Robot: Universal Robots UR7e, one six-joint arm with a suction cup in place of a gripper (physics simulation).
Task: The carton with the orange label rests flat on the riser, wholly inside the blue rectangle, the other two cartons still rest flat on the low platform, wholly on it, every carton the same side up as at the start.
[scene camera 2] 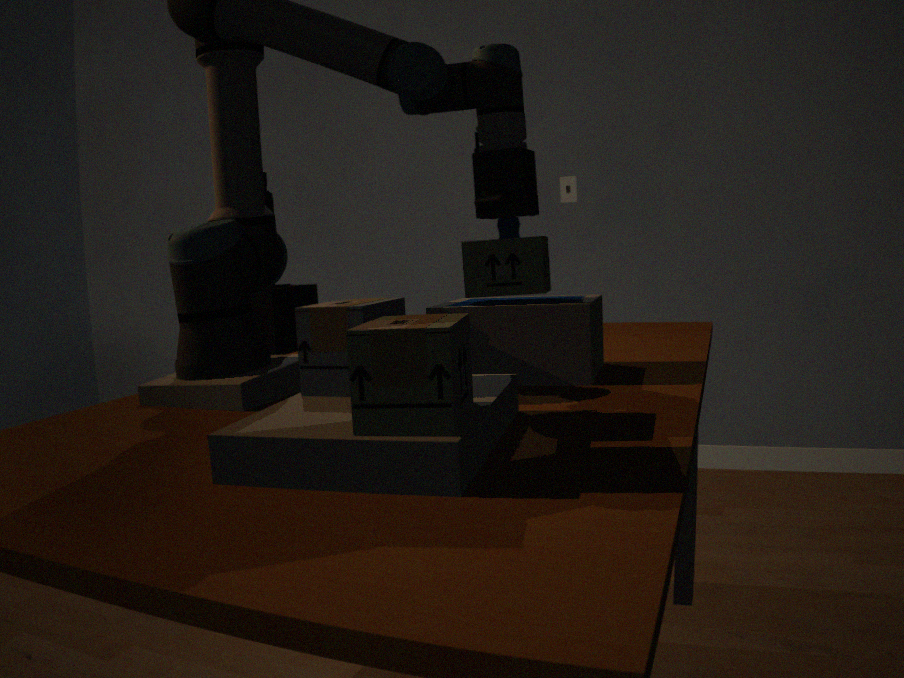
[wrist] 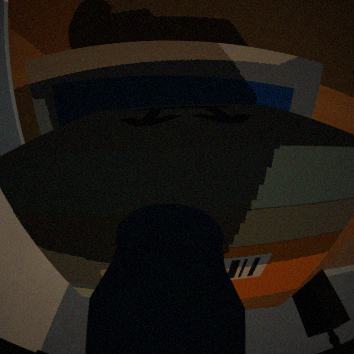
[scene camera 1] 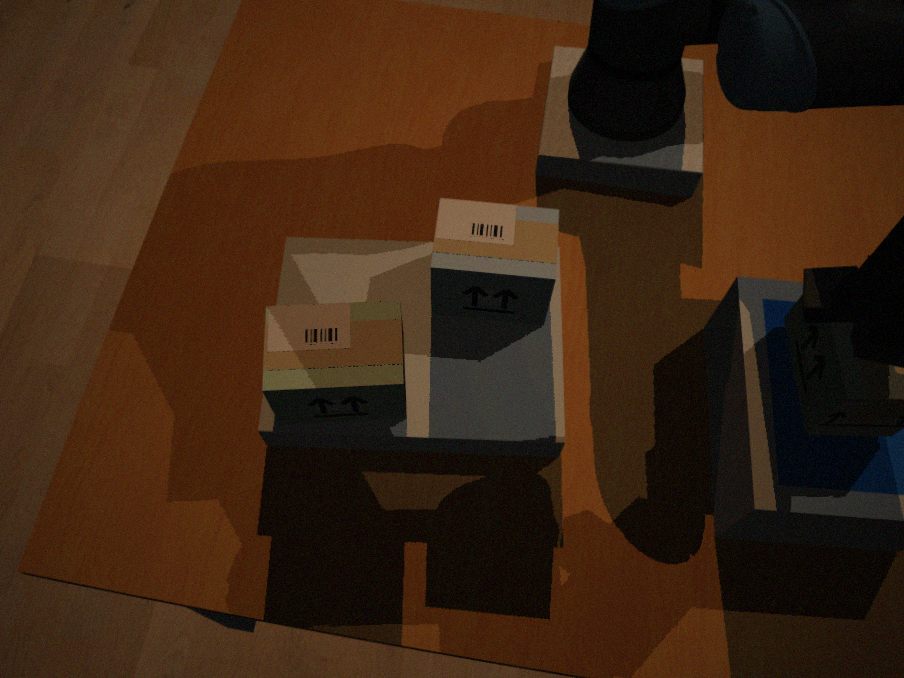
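Seen in the pictures: hand, its tool point: point(scene camera 2: 510, 246) point(wrist: 170, 217); arm's base, origin of its link: point(scene camera 2: 224, 368) point(scene camera 1: 625, 99).
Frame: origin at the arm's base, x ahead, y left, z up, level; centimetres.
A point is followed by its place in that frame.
The carton with the orange label point(scene camera 1: 839, 394) @(x 44.5, y 22.6, z 17.0 cm) point(scene camera 2: 506, 267) @(x 39.7, y 21.5, z 13.5 cm) point(wrist: 280, 275) @(x 33.6, y 26.5, z 17.9 cm) hangs upright, arrows up, from my suction gripper point(scene camera 2: 508, 235) point(wrist: 170, 207). It is above the riser point(scene camera 1: 759, 452) @(x 47.8, y 19.1, z 7.9 cm) point(scene camera 2: 536, 346) @(x 45.5, y 17.9, z 1.8 cm) point(wrist: 165, 50) @(x 41.3, y 17.9, z 7.9 cm), with a small gap beneath it in scene camera 2. In scene camera 1 it overlaps the blue rectangle point(scene camera 1: 810, 467) @(x 48.1, y 24.1, z 7.9 cm) point(scene camera 2: 525, 299) @(x 39.7, y 29.2, z 7.9 cm) point(wrist: 150, 90) @(x 41.9, y 20.9, z 7.9 cm); its exact footprint over the rectangle is unclear. A yellow-green-edged carton point(scene camera 1: 332, 368) @(x 50.9, y -22.2, z 10.0 cm) point(scene camera 2: 408, 375) @(x 51.2, y -29.0, z 6.0 cm) and a grey-edged carton point(scene camera 1: 492, 255) @(x 35.1, y -10.3, z 10.9 cm) point(scene camera 2: 324, 328) @(x 33.3, y -16.8, z 8.5 cm) stand flat and upright, apart, on the low platform point(scene camera 1: 496, 408) @(x 47.1, y -6.4, z 0.7 cm) point(scene camera 2: 335, 461) @(x 45.2, y -32.3, z -1.3 cm).
The arm's base block point(scene camera 1: 620, 164) @(x 11.3, y 1.1, z 0.4 cm) point(scene camera 2: 197, 394) @(x 4.1, y -9.9, z -2.0 cm) stands behind the low platform. The riser is to the right of the platform in scene camera 1, with a strip of orange table point(scene camera 1: 576, 350) @(x 35.8, y 0.8, z -4.1 cm) between them. The scene is dark, with strong shadows across the table.
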